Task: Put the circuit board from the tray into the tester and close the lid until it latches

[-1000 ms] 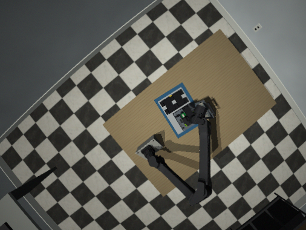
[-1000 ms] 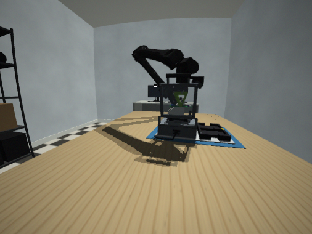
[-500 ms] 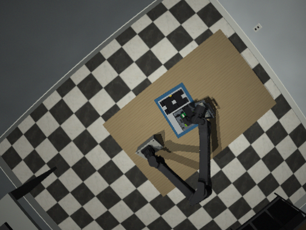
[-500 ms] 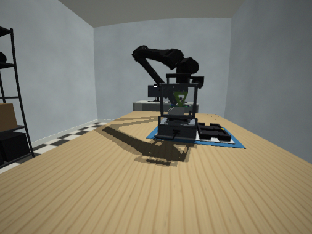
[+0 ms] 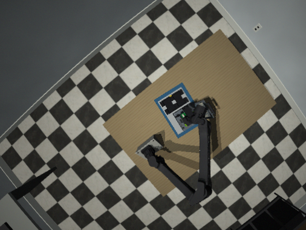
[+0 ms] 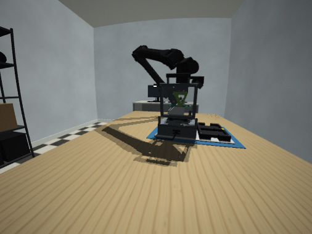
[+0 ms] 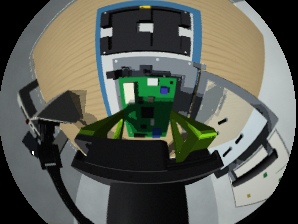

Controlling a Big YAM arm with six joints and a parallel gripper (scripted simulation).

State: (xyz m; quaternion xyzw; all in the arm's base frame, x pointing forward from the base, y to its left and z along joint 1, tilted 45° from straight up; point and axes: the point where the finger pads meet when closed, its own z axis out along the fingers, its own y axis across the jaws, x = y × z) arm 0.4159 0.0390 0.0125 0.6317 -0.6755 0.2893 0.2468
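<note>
The green circuit board lies right at my hand. Round my hand: tester plate (10 mm ahead, 70 mm below); clear lid (130 mm ahead, 20 mm to the right, 40 mm above).
</note>
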